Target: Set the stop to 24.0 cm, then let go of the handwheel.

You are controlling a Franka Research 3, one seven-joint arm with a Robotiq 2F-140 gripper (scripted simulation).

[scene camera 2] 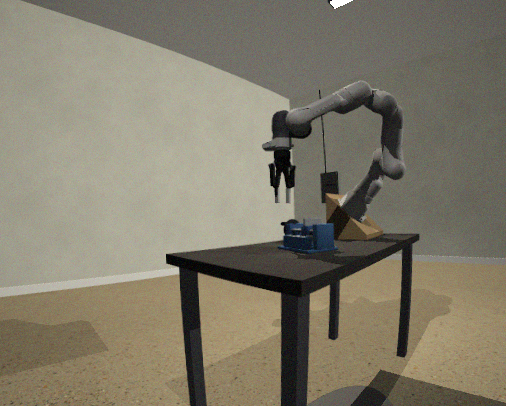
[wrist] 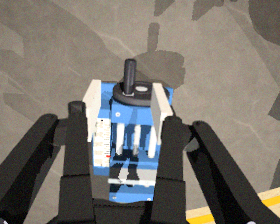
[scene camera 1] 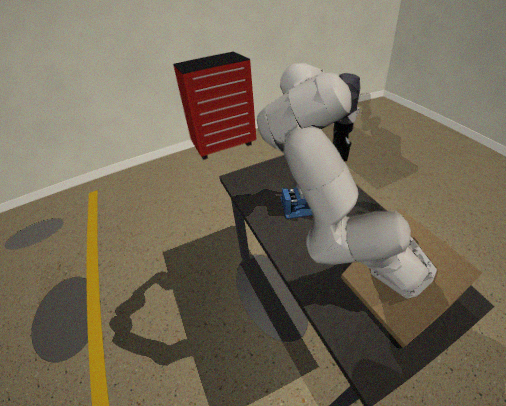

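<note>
My own gripper is here in sight, and along with it I see a blue stop fixture. The wrist view shows me my gripper as well.
</note>
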